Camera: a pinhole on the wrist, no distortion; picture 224 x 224 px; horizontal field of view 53.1 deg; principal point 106.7 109.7 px. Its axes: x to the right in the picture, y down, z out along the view. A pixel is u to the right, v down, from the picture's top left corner.
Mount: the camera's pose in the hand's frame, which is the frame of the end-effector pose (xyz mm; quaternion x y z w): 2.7 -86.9 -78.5 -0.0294 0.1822 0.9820 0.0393
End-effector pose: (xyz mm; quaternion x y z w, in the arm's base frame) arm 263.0 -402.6 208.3 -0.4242 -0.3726 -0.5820 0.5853
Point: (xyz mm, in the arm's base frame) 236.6 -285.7 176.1
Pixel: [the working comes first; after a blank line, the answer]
In the camera's frame: 67.5 14.4 186.5

187.8 127.0
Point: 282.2 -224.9 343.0
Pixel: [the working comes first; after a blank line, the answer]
In the camera's frame: -73.4 14.7 303.9

52.6 120.5
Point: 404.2 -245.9 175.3
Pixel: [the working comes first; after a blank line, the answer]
In the camera's frame: 82.9 -122.6 289.7

170.8 14.8
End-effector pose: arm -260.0 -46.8 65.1 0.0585 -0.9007 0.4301 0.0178
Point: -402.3 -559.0 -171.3
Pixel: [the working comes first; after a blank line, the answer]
In the camera's frame: -211.4 237.0 561.3

22.3 204.4
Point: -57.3 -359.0 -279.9
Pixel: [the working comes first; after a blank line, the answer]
In the camera's frame: 173.1 85.5 562.3

175.7 143.8
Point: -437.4 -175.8 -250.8
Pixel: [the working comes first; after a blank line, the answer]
In the camera's frame: -167.1 -134.0 439.9

21.6 41.4
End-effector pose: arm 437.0 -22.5 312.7 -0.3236 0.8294 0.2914 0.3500
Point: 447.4 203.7 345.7
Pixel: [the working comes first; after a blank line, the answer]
In the camera's frame: 107.5 -123.1 295.5

188.3 16.3
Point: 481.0 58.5 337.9
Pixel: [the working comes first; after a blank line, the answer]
In the camera's frame: 70.1 -47.7 172.2

197.9 47.7
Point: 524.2 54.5 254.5
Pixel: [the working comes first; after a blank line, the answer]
In the camera's frame: 20.1 23.0 208.9

128.3 134.4
